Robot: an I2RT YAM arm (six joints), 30 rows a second.
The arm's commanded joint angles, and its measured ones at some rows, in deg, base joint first. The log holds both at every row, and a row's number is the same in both.
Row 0, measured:
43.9, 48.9, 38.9, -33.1, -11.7, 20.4
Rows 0 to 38, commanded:
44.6, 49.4, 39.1, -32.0, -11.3, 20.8
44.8, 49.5, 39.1, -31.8, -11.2, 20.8
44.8, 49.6, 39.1, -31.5, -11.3, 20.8
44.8, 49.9, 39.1, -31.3, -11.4, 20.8
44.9, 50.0, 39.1, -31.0, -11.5, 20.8
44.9, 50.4, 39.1, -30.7, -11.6, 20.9
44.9, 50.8, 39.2, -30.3, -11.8, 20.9
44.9, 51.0, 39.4, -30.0, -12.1, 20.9
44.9, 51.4, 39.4, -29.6, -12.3, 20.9
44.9, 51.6, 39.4, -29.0, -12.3, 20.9
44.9, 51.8, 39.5, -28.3, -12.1, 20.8
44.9, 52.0, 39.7, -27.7, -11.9, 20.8
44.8, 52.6, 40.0, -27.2, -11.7, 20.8
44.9, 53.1, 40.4, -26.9, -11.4, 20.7
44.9, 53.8, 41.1, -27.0, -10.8, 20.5
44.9, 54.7, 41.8, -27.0, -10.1, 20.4
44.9, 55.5, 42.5, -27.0, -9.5, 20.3
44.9, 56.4, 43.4, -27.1, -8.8, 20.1
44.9, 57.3, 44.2, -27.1, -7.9, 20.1
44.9, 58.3, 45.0, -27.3, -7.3, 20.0
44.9, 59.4, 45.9, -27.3, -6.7, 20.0
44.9, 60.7, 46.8, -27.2, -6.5, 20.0
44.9, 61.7, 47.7, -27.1, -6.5, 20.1
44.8, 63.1, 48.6, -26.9, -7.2, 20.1
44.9, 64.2, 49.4, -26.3, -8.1, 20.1
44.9, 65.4, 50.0, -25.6, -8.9, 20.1
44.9, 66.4, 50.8, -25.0, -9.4, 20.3
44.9, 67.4, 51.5, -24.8, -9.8, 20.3
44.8, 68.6, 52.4, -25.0, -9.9, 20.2
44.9, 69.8, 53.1, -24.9, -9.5, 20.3
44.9, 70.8, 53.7, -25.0, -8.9, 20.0
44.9, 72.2, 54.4, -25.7, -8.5, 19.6
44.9, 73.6, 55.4, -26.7, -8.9, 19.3
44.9, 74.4, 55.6, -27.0, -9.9, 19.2
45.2, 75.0, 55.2, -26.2, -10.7, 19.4
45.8, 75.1, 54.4, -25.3, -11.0, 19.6
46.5, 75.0, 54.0, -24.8, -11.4, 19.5
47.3, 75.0, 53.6, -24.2, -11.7, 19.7
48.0, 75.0, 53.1, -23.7, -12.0, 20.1
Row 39, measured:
45.7, 75.0, 53.8, -25.2, -9.7, 20.1
